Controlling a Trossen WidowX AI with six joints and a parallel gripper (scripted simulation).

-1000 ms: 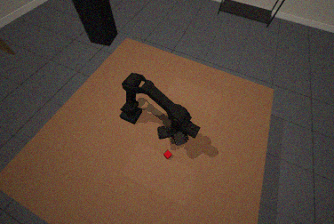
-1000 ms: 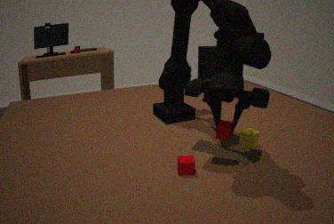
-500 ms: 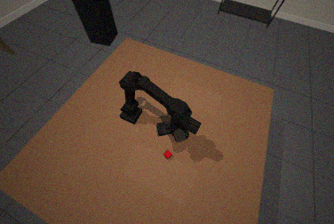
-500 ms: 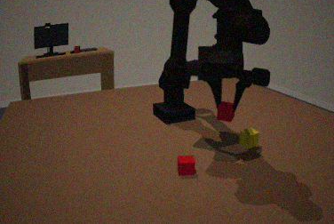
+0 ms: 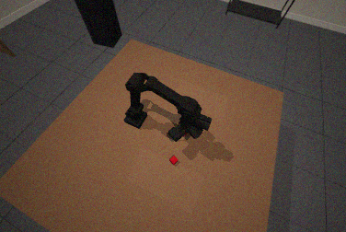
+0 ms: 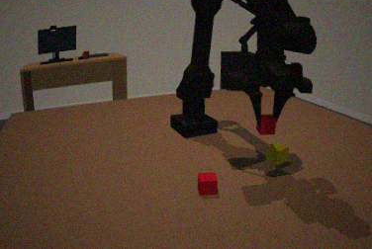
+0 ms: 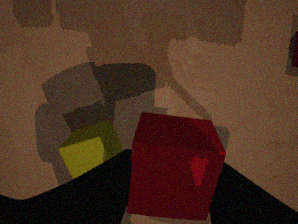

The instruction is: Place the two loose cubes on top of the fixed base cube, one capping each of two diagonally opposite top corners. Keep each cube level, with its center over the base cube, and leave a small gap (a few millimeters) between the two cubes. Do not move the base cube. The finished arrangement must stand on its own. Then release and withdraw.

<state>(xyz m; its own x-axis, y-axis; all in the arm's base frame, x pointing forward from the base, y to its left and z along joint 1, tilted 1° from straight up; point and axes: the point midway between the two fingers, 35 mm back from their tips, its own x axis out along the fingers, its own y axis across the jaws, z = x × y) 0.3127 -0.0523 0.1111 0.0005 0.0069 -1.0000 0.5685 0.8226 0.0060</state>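
My gripper tip is 10 mm past the yellow cube, 80 mm to the right of it and 100 mm above it.
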